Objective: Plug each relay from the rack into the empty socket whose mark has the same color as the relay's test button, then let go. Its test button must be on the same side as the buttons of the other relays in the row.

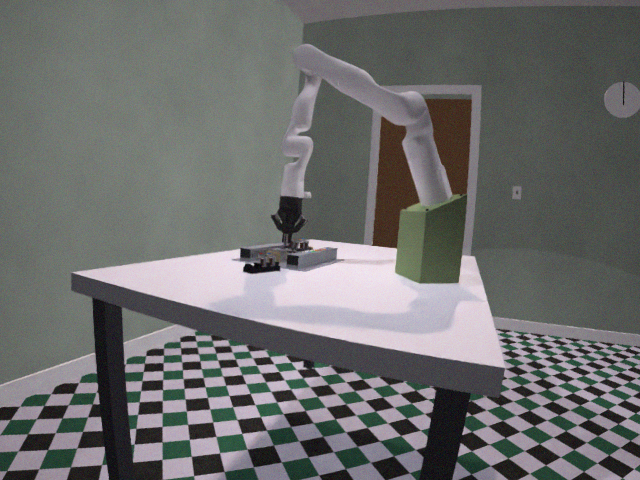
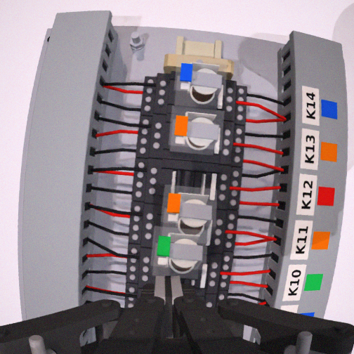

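Where they show: gripper, between the fingertips: (image 1: 286, 244); arm's base, origin of its link: (image 1: 436, 201).
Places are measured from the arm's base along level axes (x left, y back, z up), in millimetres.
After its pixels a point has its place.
My gripper (image 1: 286, 243) @[x 146, y -447, z -177 mm] (image 2: 167, 290) is shut and empty, its fingertips low at the near edge of the green-button relay (image 2: 184, 252) in the K10 position; contact cannot be told. An orange-button relay (image 2: 192, 212) sits beside it at K11. Farther up the row are another orange-button relay (image 2: 199, 132) at K13 and a blue-button relay (image 2: 204, 82) at K14. All four buttons are on the left. The empty socket (image 2: 190, 177) lines up with the red K12 mark (image 2: 326, 196). The black rack (image 1: 254, 268) @[x 389, y -341, z -218 mm] holds relays (image 1: 268, 260) @[x 326, y -351, z -203 mm], button colors too small to tell.
Grey wire ducts (image 2: 65, 165) (image 2: 320, 65) flank the row, with red and black wires running to the sockets. A beige end block (image 2: 199, 65) and a bolt (image 2: 136, 41) are at the far end. The green robot base (image 1: 434, 248) @[x 82, y 35, z -134 mm] stands on the white table (image 1: 330, 294) @[x 409, y -78, z -232 mm].
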